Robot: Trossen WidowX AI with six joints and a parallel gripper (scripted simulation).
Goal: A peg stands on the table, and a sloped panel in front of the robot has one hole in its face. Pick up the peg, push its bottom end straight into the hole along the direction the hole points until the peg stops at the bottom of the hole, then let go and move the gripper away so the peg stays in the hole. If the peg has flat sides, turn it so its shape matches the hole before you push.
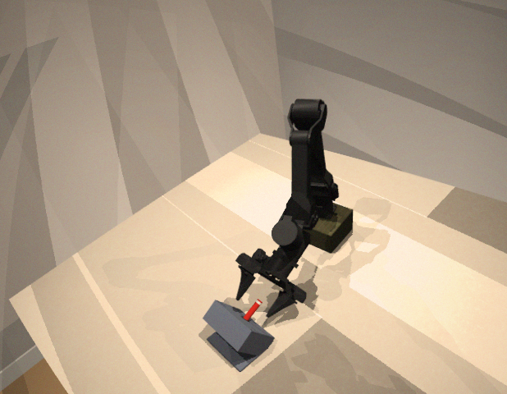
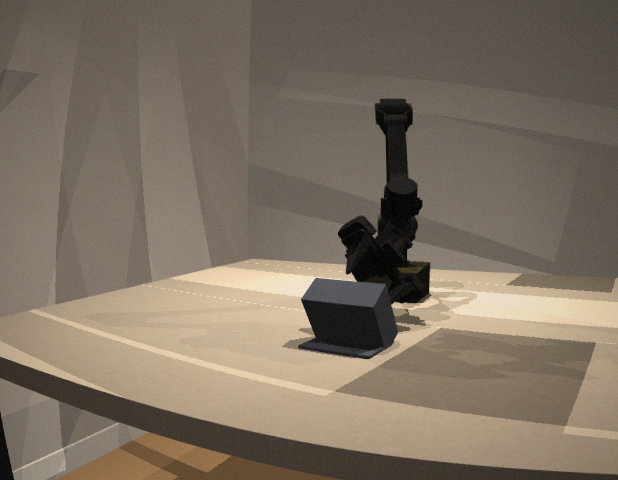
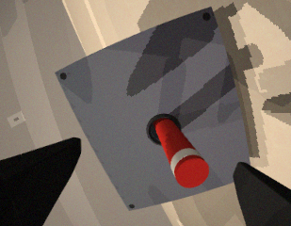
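Now: the red peg 1 cm below my gripper tip and 1 cm behind it. From my gripper tip the other things lie so: flat foot plate (8 cm below, 7 cm ahead, 2 cm to the right); then sloped panel (4 cm ahead, 3 cm below, 2 cm to the right).
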